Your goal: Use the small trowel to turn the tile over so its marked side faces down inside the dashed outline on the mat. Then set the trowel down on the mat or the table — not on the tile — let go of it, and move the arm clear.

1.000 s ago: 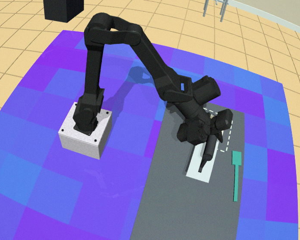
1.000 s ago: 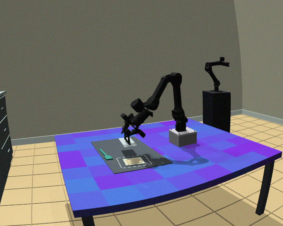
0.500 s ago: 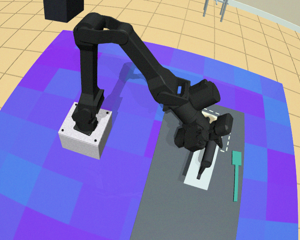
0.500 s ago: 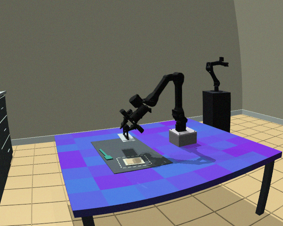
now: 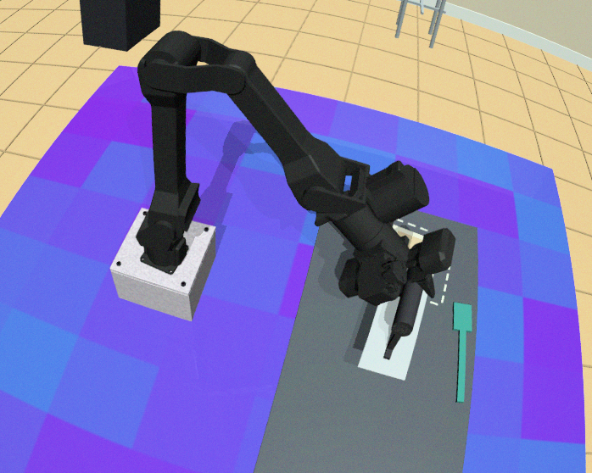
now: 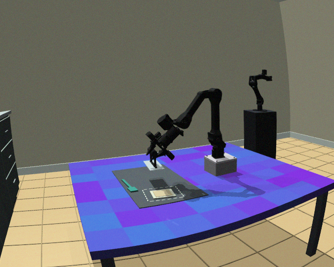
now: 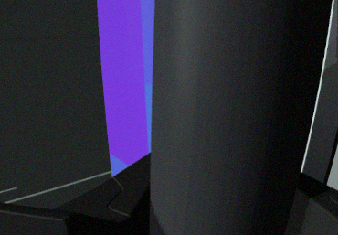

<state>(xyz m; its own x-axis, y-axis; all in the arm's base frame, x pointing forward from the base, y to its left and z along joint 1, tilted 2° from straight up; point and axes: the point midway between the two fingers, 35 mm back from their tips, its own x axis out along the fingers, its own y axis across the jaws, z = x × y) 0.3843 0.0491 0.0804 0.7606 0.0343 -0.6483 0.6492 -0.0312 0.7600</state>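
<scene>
My gripper tip is now 16 cm above the dark mat and 1 cm past it. From my gripper tip the other things lie so: cream tile (20 cm to the left, 14 cm below, 2 cm behind); then green trowel (14 cm below, 12 cm ahead, 4 cm to the left).
</scene>
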